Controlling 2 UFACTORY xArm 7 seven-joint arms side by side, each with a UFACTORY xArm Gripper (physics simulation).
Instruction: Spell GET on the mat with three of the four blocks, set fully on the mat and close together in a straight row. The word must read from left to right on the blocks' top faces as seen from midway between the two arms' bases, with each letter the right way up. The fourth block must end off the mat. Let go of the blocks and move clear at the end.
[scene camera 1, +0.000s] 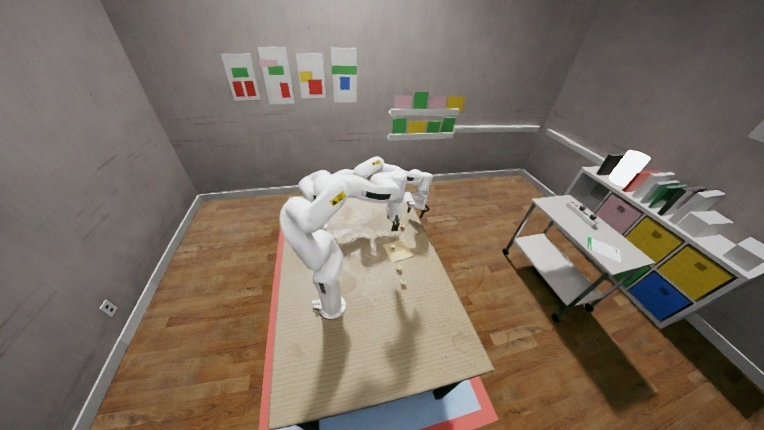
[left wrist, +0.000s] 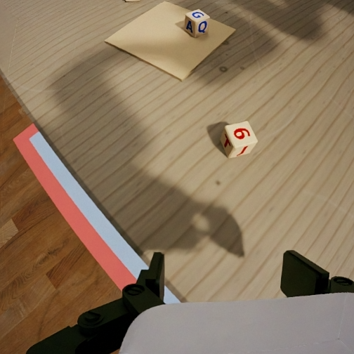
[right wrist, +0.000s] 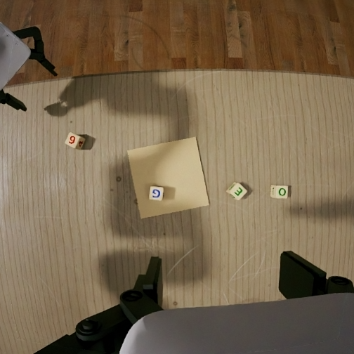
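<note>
The cream mat (scene camera 1: 402, 255) (left wrist: 150, 45) (right wrist: 182, 165) bears a block with a blue G on top (scene camera 1: 392, 247) (left wrist: 197, 23) (right wrist: 156, 193); the G looks upside down in the right wrist view. A block with a red 6 or 9 on top (scene camera 1: 402, 227) (left wrist: 239, 139) (right wrist: 74, 140) lies off the mat's left side. A green E block (scene camera 1: 399, 269) (right wrist: 237, 191), turned askew, and a green O block (scene camera 1: 403, 283) (right wrist: 279, 191) lie off its right side. My left gripper (left wrist: 224, 271) (right wrist: 38, 89) is open beyond the red block. My right gripper (right wrist: 222, 274) is open, high above the table.
The wooden table (scene camera 1: 374, 341) has its outer edge near my left gripper. The right arm (scene camera 1: 323, 240) reaches across in front of the left arm in the scene view. A wheeled cart (scene camera 1: 566, 227) and a shelf unit (scene camera 1: 665, 323) stand beyond the table on the floor.
</note>
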